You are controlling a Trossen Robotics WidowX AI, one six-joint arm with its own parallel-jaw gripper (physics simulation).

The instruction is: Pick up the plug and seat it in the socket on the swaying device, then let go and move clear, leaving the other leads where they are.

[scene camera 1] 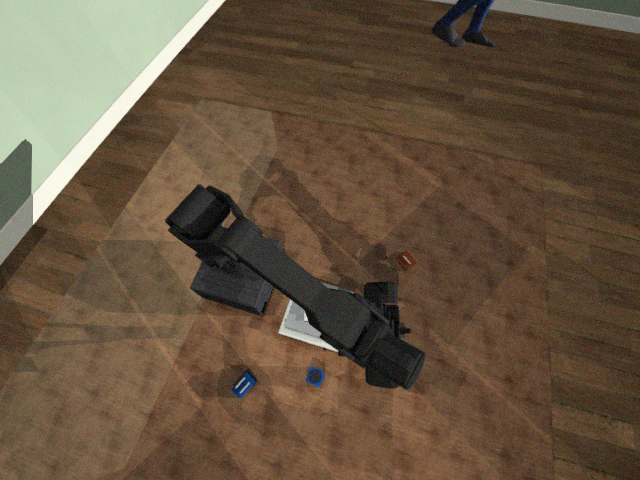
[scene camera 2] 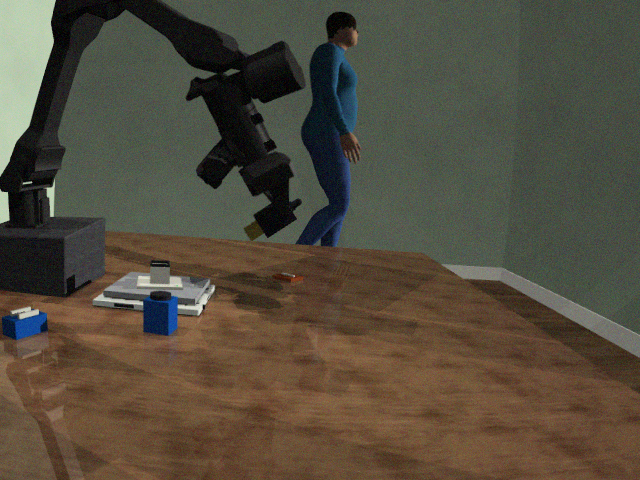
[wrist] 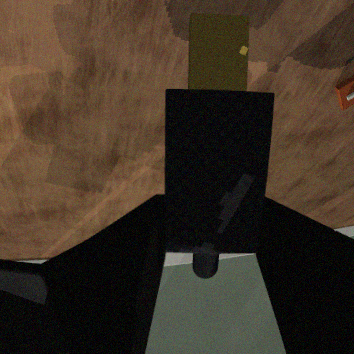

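The plug (scene camera 2: 276, 219) (wrist: 216, 145) is a black block with a yellow tip (scene camera 2: 253, 230) (wrist: 218, 52). My gripper (scene camera 2: 280, 200) (wrist: 209, 207) is shut on the plug's black body. It holds the plug tilted in the air, above the table and to the right of the device in scene camera 2. The tip points down to the left there. The device (scene camera 1: 296, 328) (scene camera 2: 119, 289) is a grey slab on a white base. Its socket (scene camera 2: 159, 272) is an upright light-grey box with a dark top, on a white plate. In scene camera 1 my arm hides much of the device and the socket.
A blue block with two white strips (scene camera 1: 243, 384) (scene camera 2: 24, 325) and a blue block with a round black top (scene camera 1: 315, 376) (scene camera 2: 160, 315) stand near the device. A small orange piece (scene camera 1: 406, 260) (scene camera 2: 287, 277) (wrist: 347, 95) lies beyond. A person (scene camera 1: 462, 23) (scene camera 2: 330, 129) stands behind the table.
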